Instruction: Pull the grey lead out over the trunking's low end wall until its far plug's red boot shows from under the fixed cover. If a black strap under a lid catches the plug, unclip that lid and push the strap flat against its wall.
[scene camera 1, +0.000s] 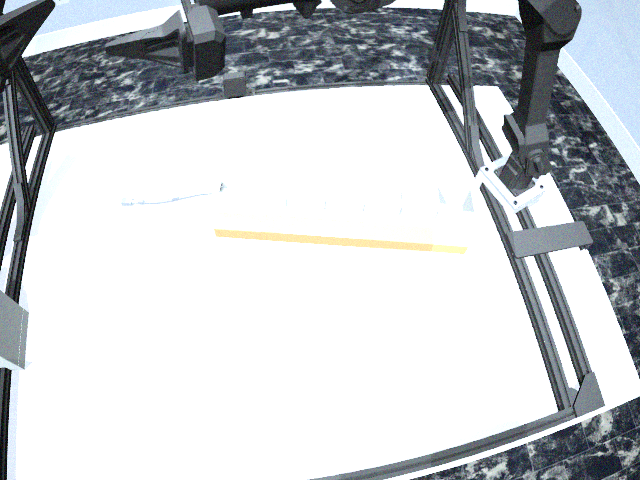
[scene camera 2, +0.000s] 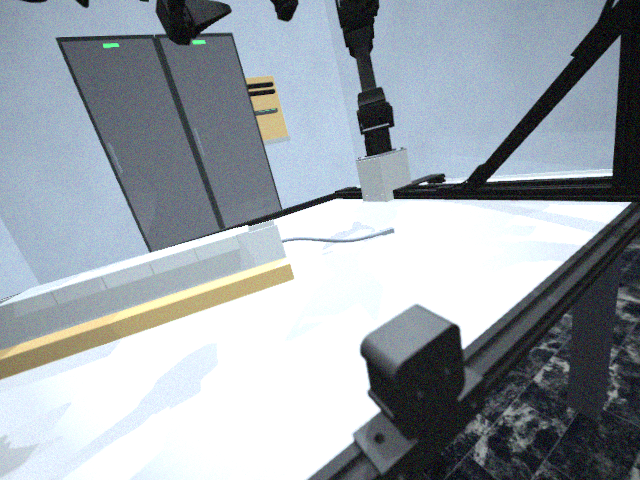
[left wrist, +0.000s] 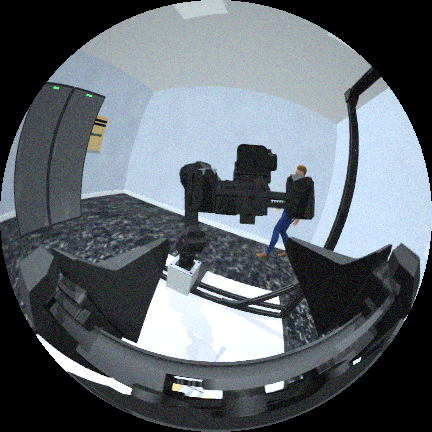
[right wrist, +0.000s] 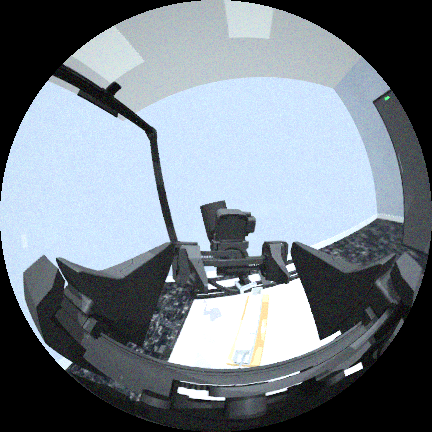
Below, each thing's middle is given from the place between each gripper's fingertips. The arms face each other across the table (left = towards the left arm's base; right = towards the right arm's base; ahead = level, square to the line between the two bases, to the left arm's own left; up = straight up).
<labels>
The pale trunking (scene camera 2: 54, 333) is 30 mm ahead of my left hand, 270 mm to the left of it and 380 mm below it.
Now: the pale trunking 4 cm ahead of my right hand, 29 cm to the left of it and 43 cm below it.
</labels>
